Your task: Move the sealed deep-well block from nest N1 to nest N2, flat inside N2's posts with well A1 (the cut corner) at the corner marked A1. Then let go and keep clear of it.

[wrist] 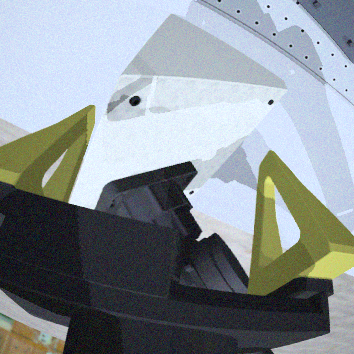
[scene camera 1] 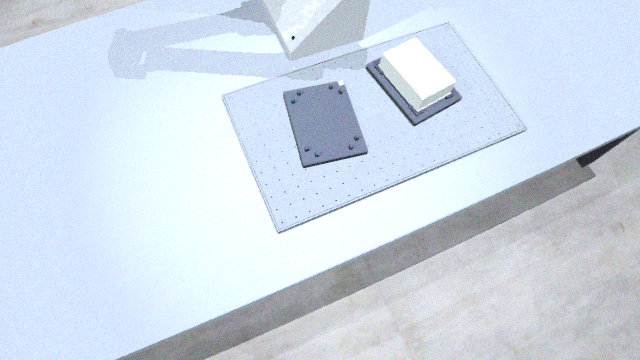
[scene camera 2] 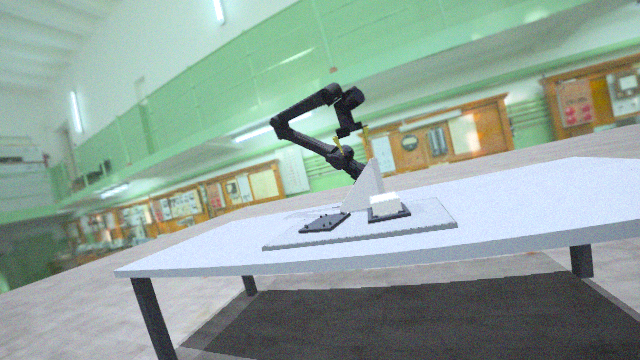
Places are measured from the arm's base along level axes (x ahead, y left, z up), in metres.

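Pixels of known places: gripper, fingertip midpoint: [wrist: 181,134] [scene camera 2: 355,151]; arm's base, origin of the base link: [wrist: 140,190] [scene camera 2: 364,175].
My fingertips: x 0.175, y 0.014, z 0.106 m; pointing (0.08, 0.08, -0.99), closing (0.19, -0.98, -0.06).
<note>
Ahead of a thing's pixels: the offset from my fingertips to its top centre. Level surfaces: height alone.
The white deep-well block @[dz -0.166, dx +0.148, dy +0.074 m] [scene camera 1: 419,70] [scene camera 2: 385,204] lies flat in the dark nest N1 @[dz -0.202, dx +0.148, dy +0.074 m] [scene camera 1: 435,111] [scene camera 2: 390,217]; its cut corner cannot be made out. The dark nest N2 @[dz -0.198, dx +0.159, dy -0.130 m] [scene camera 1: 327,122] [scene camera 2: 325,223] holds no block. It has small posts near its corners and a white mark @[dz -0.207, dx +0.095, dy -0.062 m] [scene camera 1: 341,83] at one corner, at the upper right in scene camera 1. Part of a dark nest with posts [wrist: 332,24] shows at the wrist view's top right. My gripper [scene camera 2: 355,155] [wrist: 181,134] is open and empty, high up behind the nests; it is out of view in scene camera 1.
A white wedge-shaped stand [scene camera 1: 325,30] [scene camera 2: 364,187] [wrist: 200,100] rises behind the perforated board [scene camera 1: 300,200] [scene camera 2: 430,220], close to the gripper and the arm. Both nests sit on this board. The board lies on the white table @[dz -0.232 m] [scene camera 1: 175,225] [scene camera 2: 525,200].
</note>
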